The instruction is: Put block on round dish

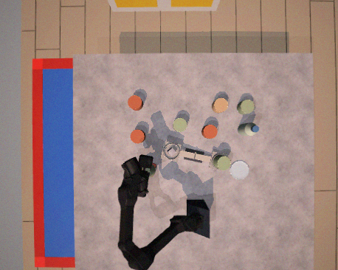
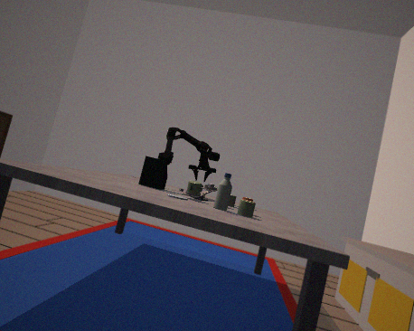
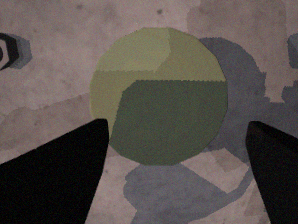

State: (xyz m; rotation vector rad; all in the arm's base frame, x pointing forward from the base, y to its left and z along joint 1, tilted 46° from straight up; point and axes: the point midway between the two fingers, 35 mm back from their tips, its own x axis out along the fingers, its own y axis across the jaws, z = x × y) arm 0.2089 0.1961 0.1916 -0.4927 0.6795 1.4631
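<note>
The pale block is 12 cm to the right of my gripper tip, 11 cm ahead of it and 1 cm below it. From my gripper tip the other things lie so: red object (9 cm below, 3 cm to the right); then balance (25 cm to the right, 9 cm ahead, 6 cm below); then white round dish (50 cm to the right, 10 cm below, 3 cm ahead).
</note>
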